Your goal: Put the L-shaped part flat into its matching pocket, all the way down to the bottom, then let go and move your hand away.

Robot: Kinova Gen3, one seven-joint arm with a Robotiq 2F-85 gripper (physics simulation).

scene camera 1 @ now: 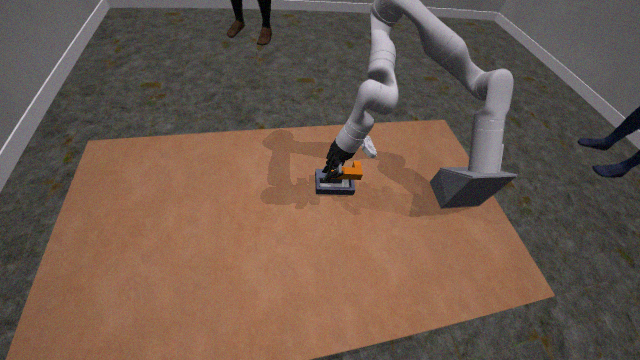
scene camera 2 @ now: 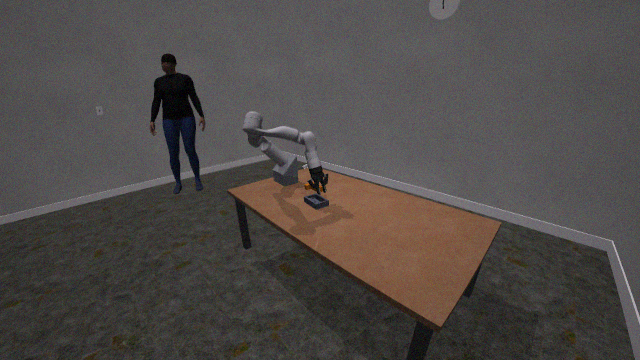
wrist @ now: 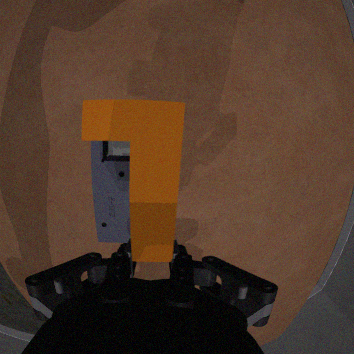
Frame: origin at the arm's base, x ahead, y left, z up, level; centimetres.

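Where they show: gripper, between the fingertips: point(scene camera 1: 325, 176) point(scene camera 2: 322, 193) point(wrist: 152, 248); arm's base, origin of its link: point(scene camera 1: 482, 171) point(scene camera 2: 283, 161).
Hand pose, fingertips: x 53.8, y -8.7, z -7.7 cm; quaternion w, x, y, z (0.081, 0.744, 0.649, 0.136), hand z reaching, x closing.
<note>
Things, the pixels of their top centre, and the offset from my fingertips. Level surfaces: height alone.
- orange L-shaped part, centre of its top: point(wrist: 130, 194) point(scene camera 1: 346, 166) point(scene camera 2: 313, 185) dz +3.5, dx -7.1, dy -0.8 cm
- blue-grey block with the pocket, centre of its top: point(wrist: 133, 188) point(scene camera 1: 335, 179) point(scene camera 2: 316, 198) dz -4.2, dx -4.7, dy -1.2 cm
- brown table, height of its surface: dz -7.9 cm
The orange L-shaped part point(scene camera 1: 353, 173) point(scene camera 2: 308, 186) point(wrist: 155, 150) is raised above the blue-grey block with the pocket point(scene camera 1: 335, 191) point(scene camera 2: 311, 203) point(wrist: 111, 200). My gripper point(scene camera 1: 331, 175) point(scene camera 2: 321, 191) point(wrist: 152, 248) is shut on the end of the part's long arm. In the wrist view the short arm points left at the far end, and the part covers much of the block, whose left side shows. The part is out of the pocket and offset toward the robot's base. The pocket's light floor shows in scene camera 1. The part's exact height and tilt are hard to tell.
A small white object point(scene camera 1: 369, 147) point(scene camera 2: 305, 166) lies behind the block, near the arm. The grey robot base point(scene camera 1: 472, 190) point(scene camera 2: 285, 175) stands at one end of the brown table point(scene camera 1: 200, 250) point(scene camera 2: 400, 225). Two people stand on the floor away from the table.
</note>
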